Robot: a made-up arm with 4 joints.
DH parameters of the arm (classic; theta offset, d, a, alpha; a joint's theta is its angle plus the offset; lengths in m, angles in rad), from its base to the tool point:
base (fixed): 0 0.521 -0.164 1.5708
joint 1: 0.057 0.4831 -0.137 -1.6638
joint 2: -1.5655 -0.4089 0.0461 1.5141
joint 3: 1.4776 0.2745 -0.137 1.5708
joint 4: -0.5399 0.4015 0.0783 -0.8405
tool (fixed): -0.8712 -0.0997 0 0
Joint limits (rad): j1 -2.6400..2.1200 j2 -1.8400..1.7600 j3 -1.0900..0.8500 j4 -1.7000..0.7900
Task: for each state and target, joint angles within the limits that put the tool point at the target. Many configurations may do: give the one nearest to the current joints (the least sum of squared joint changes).
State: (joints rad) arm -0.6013 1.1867 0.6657 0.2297
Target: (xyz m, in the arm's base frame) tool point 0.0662 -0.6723 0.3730
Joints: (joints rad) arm 0.1034 1.6713 0.8500 0.7472
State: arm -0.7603 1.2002 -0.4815 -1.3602
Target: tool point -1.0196 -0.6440 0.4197
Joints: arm -1.0740 0.5254 -1.0900 -1.2902
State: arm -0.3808 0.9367 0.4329 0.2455
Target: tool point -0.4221 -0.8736 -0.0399
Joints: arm -0.4334 0.8520 -0.3709 -0.0498
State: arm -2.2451 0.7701 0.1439 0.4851
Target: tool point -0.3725 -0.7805 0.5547
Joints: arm -2.4031 1.3142 0.8500 0.7530
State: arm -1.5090 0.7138 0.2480 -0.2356
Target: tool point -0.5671 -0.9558 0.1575
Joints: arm -0.7802 0.6293 0.1056 -0.7486
